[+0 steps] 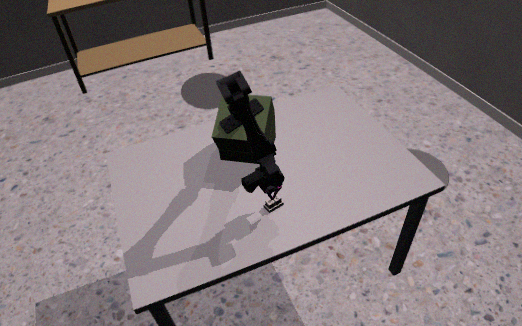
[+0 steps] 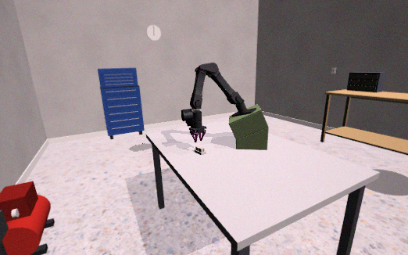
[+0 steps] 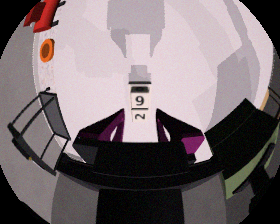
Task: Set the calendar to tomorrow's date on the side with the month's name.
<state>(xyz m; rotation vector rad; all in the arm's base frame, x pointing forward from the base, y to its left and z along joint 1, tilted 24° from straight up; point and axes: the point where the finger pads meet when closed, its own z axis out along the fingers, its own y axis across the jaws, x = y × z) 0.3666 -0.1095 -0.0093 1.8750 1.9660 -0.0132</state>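
The white cube lies 60 mm below my hand. The rest, counted from my hand: calendar tray 70 mm below, 20 mm to the left.
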